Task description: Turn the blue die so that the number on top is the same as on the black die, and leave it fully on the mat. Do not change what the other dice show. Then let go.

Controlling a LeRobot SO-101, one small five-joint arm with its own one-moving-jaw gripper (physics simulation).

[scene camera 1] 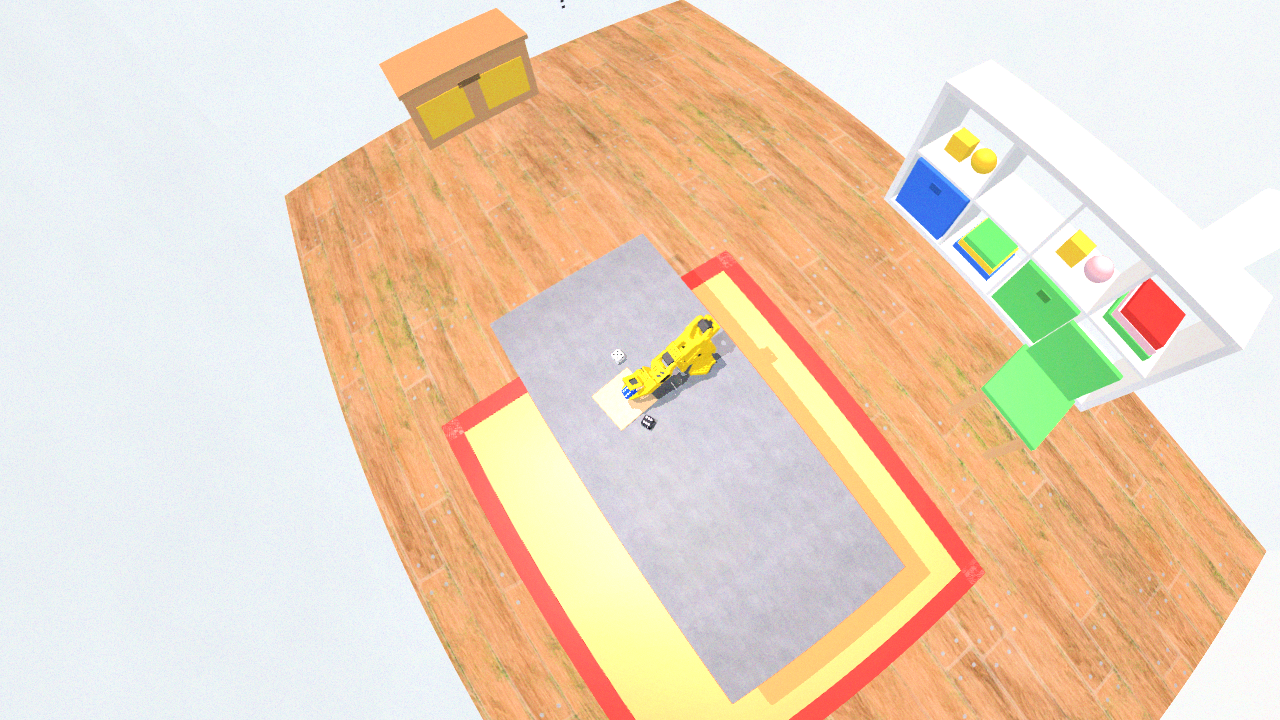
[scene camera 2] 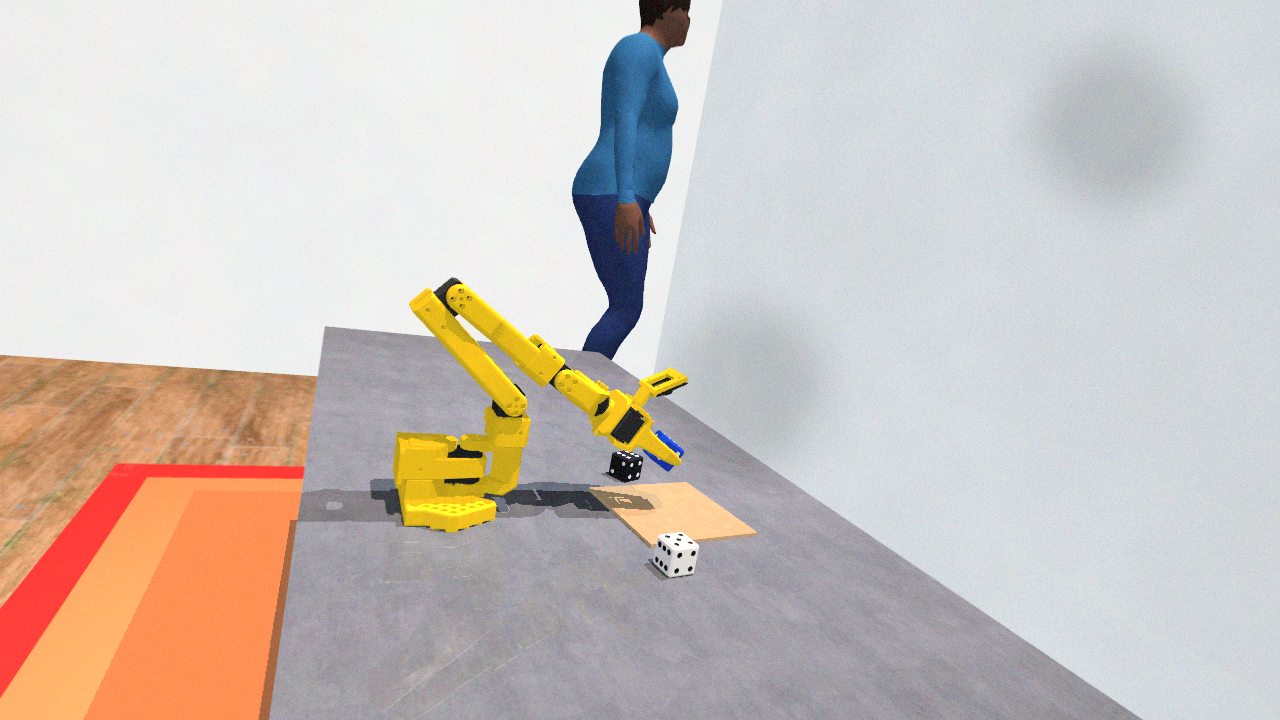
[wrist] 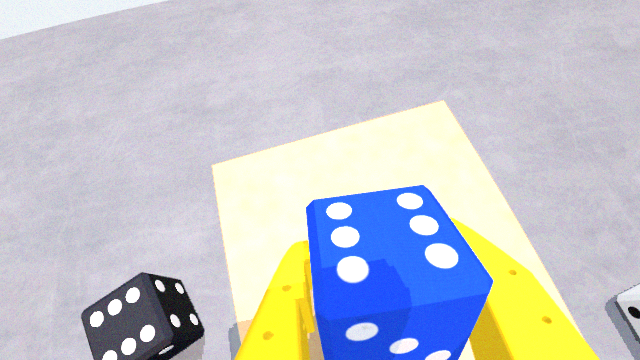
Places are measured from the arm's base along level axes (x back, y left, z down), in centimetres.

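Where they show: hand, tool point: [scene camera 1: 630,397] [scene camera 2: 663,449] [wrist: 313,257]; arm's base, link origin: [scene camera 1: 691,362] [scene camera 2: 463,506].
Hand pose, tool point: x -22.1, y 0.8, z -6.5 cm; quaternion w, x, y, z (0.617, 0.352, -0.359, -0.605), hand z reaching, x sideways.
Note:
Each offset is from my tool point to the top centre of the thing. Level surfaces: height alone.
My gripper [scene camera 1: 631,390] [scene camera 2: 673,454] [wrist: 384,255] is shut on the blue die {dx +0.8, dy -1.5, dz -2.4 cm} [scene camera 1: 628,393] [scene camera 2: 665,447] [wrist: 385,235], with a jaw pressing each side. It holds the die tilted in the air above the mat {dx -0.8, dy -2.8, dz +6.1 cm} [scene camera 1: 617,413] [scene camera 2: 707,515] [wrist: 325,155]. In the wrist view the die's upper face shows six pips; the face nearer the camera shows a slanting row of pips and is cut off below. The black die {dx +0.8, dy +7.5, dz +3.5 cm} [scene camera 1: 648,421] [scene camera 2: 625,465] [wrist: 122,326] stands on the table beside the mat, with six on top and four on one side in the wrist view.
The white die {dx +4.7, dy -14.7, dz +3.5 cm} [scene camera 1: 617,355] [scene camera 2: 675,555] [wrist: 631,322] stands on the grey table {dz +6.5 cm} [scene camera 1: 760,537] [scene camera 2: 537,626] [wrist: 125,125] on the mat's other side, with five on top. A person [scene camera 2: 631,134] stands beyond the table. A shelf unit [scene camera 1: 1096,165] and green chair [scene camera 1: 1029,394] stand on the floor.

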